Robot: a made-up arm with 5 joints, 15 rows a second.
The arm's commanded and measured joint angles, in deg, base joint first. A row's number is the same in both.
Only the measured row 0 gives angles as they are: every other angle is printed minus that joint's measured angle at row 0.
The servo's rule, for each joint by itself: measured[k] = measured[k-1] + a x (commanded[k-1-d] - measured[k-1]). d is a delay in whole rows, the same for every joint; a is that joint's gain. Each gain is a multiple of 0.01, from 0.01 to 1. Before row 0 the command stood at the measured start. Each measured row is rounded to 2 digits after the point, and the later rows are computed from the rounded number. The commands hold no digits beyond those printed.
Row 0, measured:
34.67, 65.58, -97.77, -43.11, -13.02
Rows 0 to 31, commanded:
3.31, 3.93, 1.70, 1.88, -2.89
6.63, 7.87, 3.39, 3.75, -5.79
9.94, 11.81, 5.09, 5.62, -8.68
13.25, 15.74, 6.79, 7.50, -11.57
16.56, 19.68, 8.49, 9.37, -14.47
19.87, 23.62, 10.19, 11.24, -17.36
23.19, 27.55, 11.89, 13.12, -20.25
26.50, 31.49, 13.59, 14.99, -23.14
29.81, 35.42, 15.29, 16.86, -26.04
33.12, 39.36, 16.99, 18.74, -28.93
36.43, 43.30, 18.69, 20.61, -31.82
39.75, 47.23, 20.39, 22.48, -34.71
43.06, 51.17, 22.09, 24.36, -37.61
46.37, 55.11, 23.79, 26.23, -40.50
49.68, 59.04, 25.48, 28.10, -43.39
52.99, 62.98, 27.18, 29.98, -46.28
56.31, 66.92, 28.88, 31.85, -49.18
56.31, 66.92, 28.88, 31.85, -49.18
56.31, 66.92, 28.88, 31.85, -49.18
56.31, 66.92, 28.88, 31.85, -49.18
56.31, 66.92, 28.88, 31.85, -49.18
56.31, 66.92, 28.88, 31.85, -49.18
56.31, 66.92, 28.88, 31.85, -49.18
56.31, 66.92, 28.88, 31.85, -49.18
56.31, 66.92, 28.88, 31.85, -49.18
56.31, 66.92, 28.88, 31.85, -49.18
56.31, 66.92, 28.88, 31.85, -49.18
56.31, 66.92, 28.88, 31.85, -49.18
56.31, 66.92, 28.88, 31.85, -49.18
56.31, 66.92, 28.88, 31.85, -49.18
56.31, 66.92, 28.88, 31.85, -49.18
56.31, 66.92, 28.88, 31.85, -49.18
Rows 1 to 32, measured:
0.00, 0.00, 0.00, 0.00, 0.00
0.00, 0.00, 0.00, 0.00, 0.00
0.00, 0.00, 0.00, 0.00, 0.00
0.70, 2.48, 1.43, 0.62, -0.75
1.95, 5.88, 3.08, 1.65, -2.06
3.63, 9.62, 4.77, 2.96, -3.78
5.65, 13.48, 6.47, 4.46, -5.81
7.94, 17.39, 8.17, 6.08, -8.06
10.45, 21.31, 9.87, 7.78, -10.48
13.13, 25.24, 11.57, 9.54, -13.02
15.94, 29.18, 13.27, 11.34, -15.65
18.85, 33.11, 14.97, 13.16, -18.35
21.85, 37.05, 16.67, 15.00, -21.10
24.91, 40.99, 18.37, 16.85, -23.89
28.03, 44.92, 20.07, 18.71, -26.70
31.19, 48.86, 21.77, 20.57, -29.54
34.38, 52.80, 23.47, 22.44, -32.39
37.59, 56.73, 25.16, 24.31, -35.25
40.82, 60.67, 26.86, 26.18, -38.12
44.07, 64.61, 28.56, 28.05, -41.00
46.64, 66.07, 28.83, 29.30, -43.13
48.67, 66.61, 28.87, 30.14, -44.70
50.27, 66.81, 28.88, 30.70, -45.86
51.54, 66.88, 28.88, 31.08, -46.72
52.54, 66.91, 28.88, 31.33, -47.36
53.33, 66.92, 28.88, 31.50, -47.83
53.96, 66.92, 28.88, 31.62, -48.18
54.45, 66.92, 28.88, 31.70, -48.44
54.84, 66.92, 28.88, 31.75, -48.63
55.15, 66.92, 28.88, 31.78, -48.77
55.39, 66.92, 28.88, 31.80, -48.88
55.58, 66.92, 28.88, 31.82, -48.96
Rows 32 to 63, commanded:
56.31, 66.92, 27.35, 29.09, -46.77
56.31, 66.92, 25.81, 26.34, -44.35
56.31, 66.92, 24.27, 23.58, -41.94
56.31, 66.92, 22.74, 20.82, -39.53
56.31, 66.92, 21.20, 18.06, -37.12
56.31, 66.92, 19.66, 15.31, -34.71
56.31, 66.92, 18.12, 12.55, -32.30
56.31, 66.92, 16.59, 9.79, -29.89
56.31, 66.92, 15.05, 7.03, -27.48
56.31, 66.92, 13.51, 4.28, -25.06
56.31, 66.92, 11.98, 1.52, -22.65
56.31, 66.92, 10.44, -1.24, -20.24
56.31, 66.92, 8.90, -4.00, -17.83
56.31, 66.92, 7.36, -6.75, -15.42
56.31, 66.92, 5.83, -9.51, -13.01
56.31, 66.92, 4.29, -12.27, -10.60
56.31, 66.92, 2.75, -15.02, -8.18
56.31, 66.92, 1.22, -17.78, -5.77
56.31, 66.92, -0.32, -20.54, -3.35
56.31, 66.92, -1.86, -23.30, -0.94
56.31, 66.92, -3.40, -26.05, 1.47
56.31, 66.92, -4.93, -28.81, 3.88
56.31, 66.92, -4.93, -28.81, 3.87
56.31, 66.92, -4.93, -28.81, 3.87
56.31, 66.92, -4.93, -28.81, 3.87
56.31, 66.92, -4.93, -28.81, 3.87
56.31, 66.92, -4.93, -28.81, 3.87
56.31, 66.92, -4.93, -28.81, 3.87
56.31, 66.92, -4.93, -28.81, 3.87
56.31, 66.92, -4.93, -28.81, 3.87
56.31, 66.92, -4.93, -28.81, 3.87
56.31, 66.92, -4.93, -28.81, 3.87
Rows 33 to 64, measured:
55.73, 66.92, 28.88, 31.83, -49.02
55.85, 66.92, 28.88, 31.84, -49.06
55.95, 66.92, 28.88, 31.84, -49.09
56.03, 66.92, 27.59, 30.93, -48.49
56.09, 66.92, 26.09, 29.42, -47.41
56.14, 66.92, 24.56, 27.49, -45.99
56.18, 66.92, 23.03, 25.29, -44.31
56.21, 66.92, 21.49, 22.90, -42.44
56.23, 66.92, 19.95, 20.40, -40.43
56.25, 66.92, 18.41, 17.81, -38.32
56.26, 66.92, 16.88, 15.16, -36.13
56.27, 66.92, 15.34, 12.48, -33.88
56.28, 66.92, 13.80, 9.77, -31.59
56.29, 66.92, 12.27, 7.05, -29.27
56.29, 66.92, 10.73, 4.31, -26.92
56.29, 66.92, 9.19, 1.57, -24.56
56.29, 66.92, 7.65, -1.18, -22.18
56.29, 66.92, 6.12, -3.93, -19.80
56.29, 66.92, 4.58, -6.68, -17.41
56.29, 66.92, 3.04, -9.43, -15.01
56.29, 66.92, 1.51, -12.19, -12.61
56.29, 66.92, -0.03, -14.95, -10.20
56.29, 66.92, -1.57, -17.71, -7.79
56.29, 66.92, -3.11, -20.46, -5.38
56.29, 66.92, -4.64, -23.22, -2.97
56.29, 66.92, -4.88, -25.06, -1.19
56.29, 66.92, -4.92, -26.30, 0.13
56.29, 66.92, -4.93, -27.13, 1.10
56.29, 66.92, -4.93, -27.68, 1.82
56.29, 66.92, -4.93, -28.05, 2.35
56.29, 66.92, -4.93, -28.30, 2.75
56.29, 66.92, -4.93, -28.47, 3.04

